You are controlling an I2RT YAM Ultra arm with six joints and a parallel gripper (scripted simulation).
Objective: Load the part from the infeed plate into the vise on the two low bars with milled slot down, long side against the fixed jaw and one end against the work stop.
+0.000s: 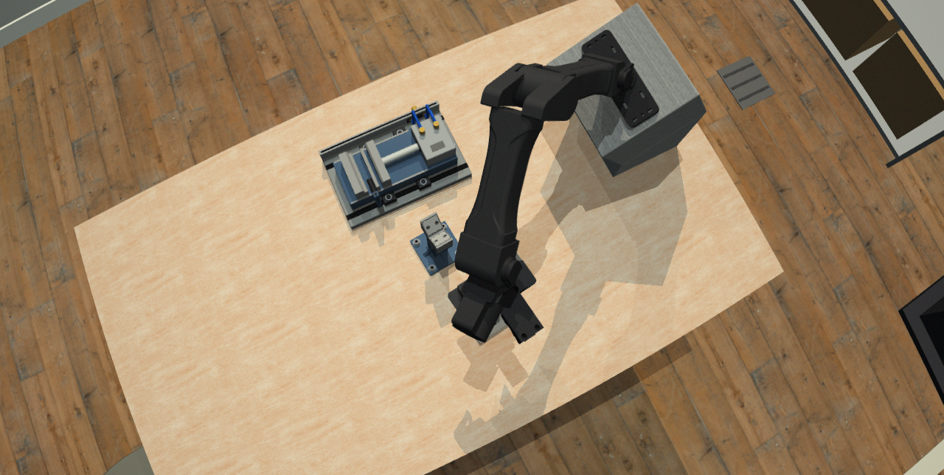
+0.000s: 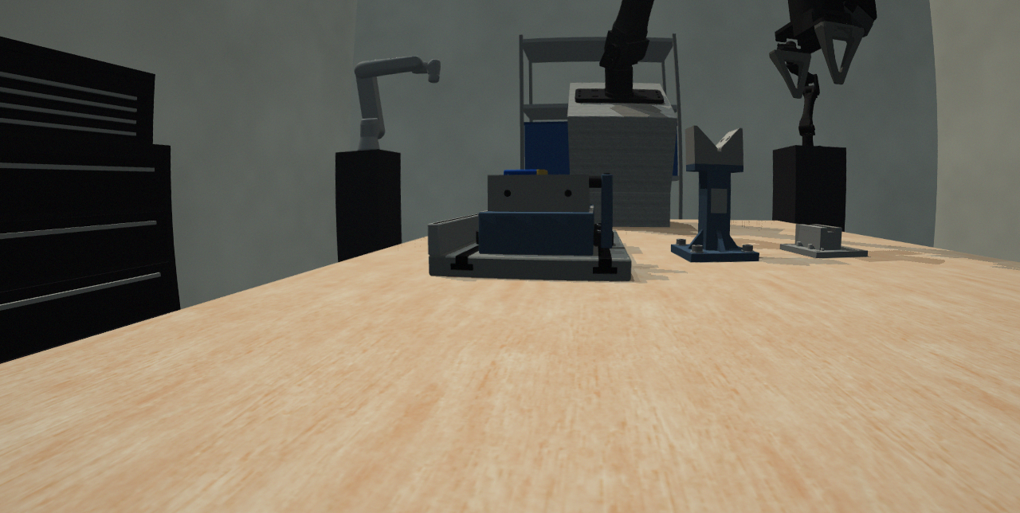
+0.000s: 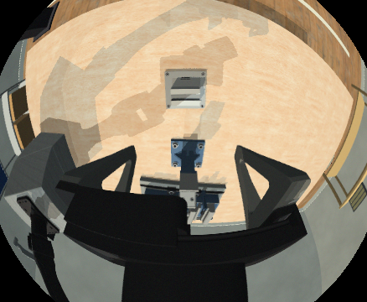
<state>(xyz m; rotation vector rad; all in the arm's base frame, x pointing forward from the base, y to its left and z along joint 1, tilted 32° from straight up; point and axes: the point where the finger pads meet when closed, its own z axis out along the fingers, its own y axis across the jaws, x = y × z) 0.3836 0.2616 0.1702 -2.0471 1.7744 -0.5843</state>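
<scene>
Now: the part 20 cm below my hand. Also, from my hand: work stop rod: 33 cm to the right, 14 cm below, 11 cm ahead; then air cylinder: 38 cm to the right, 16 cm below, 6 cm behind; then infeed plate: 23 cm below, 1 cm to the left.
</scene>
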